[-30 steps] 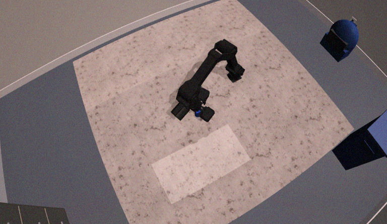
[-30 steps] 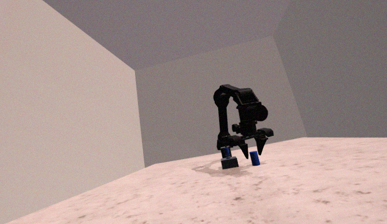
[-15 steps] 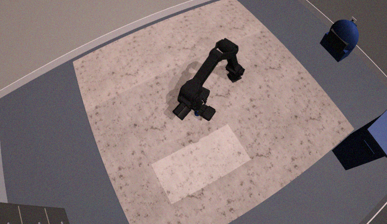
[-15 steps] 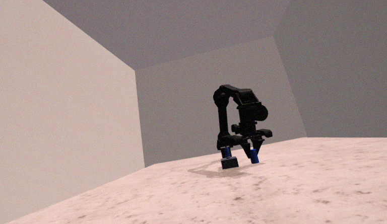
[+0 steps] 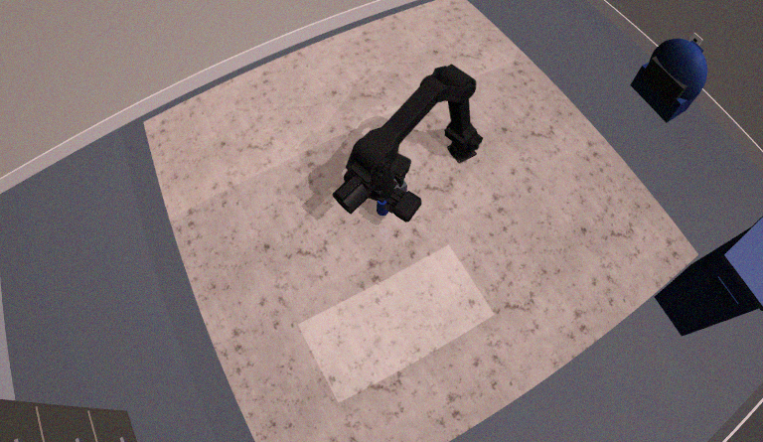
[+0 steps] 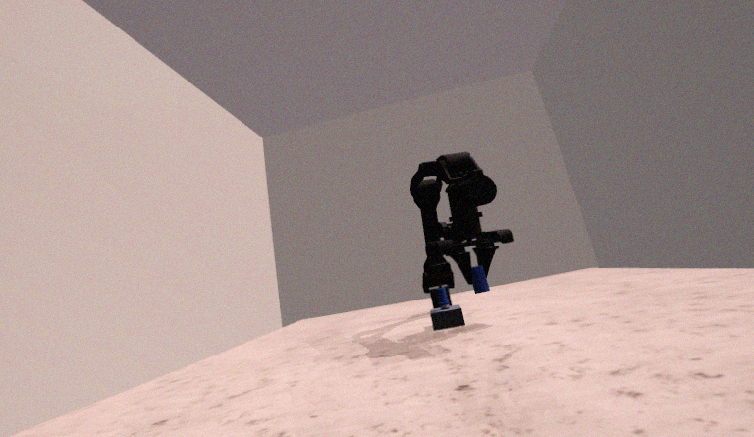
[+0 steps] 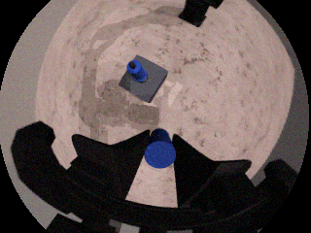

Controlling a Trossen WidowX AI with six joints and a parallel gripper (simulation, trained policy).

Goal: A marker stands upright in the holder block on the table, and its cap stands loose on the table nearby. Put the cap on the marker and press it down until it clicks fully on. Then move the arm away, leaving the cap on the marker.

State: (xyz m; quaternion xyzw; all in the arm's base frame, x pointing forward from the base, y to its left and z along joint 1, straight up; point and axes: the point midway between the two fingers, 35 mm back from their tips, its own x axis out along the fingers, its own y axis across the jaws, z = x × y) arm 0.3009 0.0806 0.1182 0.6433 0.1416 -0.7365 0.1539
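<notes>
My gripper tip is now 50 mm past the dark grey holder block, 80 mm to the left of it and 70 mm above it. Round my gripper tip: blue cap 10 mm ahead, 10 mm above.
</notes>
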